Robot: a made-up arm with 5 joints.
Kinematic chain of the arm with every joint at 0, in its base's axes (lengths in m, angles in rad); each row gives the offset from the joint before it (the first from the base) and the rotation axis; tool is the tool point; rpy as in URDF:
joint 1: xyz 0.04 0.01 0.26 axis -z
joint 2: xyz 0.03 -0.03 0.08 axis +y
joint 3: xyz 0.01 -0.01 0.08 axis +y
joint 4: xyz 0.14 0 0 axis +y
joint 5: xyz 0.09 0 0.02 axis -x
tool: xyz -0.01 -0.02 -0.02 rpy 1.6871 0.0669 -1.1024
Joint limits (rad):
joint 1: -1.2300..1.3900
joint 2: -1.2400..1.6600
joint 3: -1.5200..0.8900
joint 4: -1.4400..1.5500
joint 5: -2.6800..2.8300
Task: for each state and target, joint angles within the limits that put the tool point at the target. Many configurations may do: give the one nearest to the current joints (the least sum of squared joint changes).
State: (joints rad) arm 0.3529 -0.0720 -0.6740 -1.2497 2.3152
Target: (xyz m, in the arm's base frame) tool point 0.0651 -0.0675 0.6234
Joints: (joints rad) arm 0.6610 -0.1216 -0.8795 -0.4562 2.1507
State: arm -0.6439 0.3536 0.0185 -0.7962 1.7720
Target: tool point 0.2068 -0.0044 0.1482
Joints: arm -0.2650 1.2728 0.3953 -0.3587 1.6853
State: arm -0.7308 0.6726 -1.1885 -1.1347 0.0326
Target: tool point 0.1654 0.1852 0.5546
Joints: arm -1.2272 0.6278 -1.2003 -0.9540 -0.0467
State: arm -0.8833 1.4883 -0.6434 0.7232 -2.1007
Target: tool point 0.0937 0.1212 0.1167
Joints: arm -1.2251 1.6428 -0.3956 0.8639 -2.0736
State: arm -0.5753 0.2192 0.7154 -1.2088 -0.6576
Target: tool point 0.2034 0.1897 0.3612
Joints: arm -1.0087 0.1848 0.4791 -1.1569 -0.6971
